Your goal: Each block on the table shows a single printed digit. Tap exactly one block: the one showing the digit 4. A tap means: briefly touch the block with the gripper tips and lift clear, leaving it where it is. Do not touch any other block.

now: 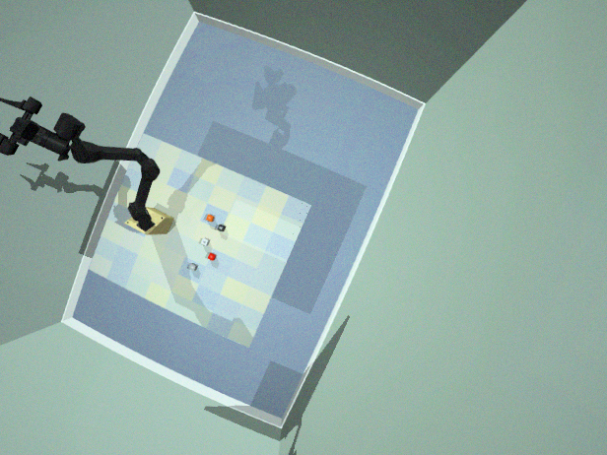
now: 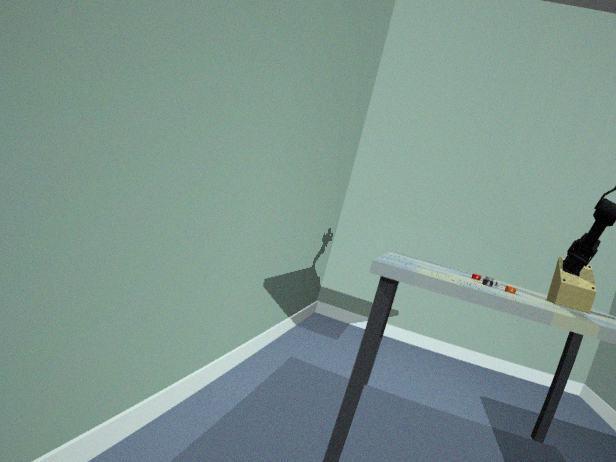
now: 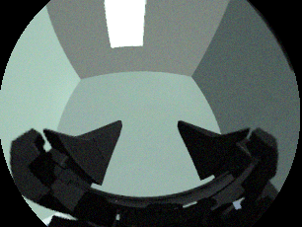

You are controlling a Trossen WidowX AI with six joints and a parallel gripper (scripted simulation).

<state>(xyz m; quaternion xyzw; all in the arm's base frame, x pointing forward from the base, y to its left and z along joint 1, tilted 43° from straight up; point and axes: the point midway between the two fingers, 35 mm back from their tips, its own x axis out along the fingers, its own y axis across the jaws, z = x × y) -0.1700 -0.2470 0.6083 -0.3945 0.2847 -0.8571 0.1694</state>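
My gripper tip is 590 mm short of the red block, 240 mm to the left of it and 770 mm above it. Round my gripper tip: white block: 510 mm ahead, 190 mm to the right, 770 mm below; then orange block: 470 mm ahead, 60 mm to the right, 770 mm below; then dark block: 550 mm ahead, 80 mm to the right, 770 mm below.
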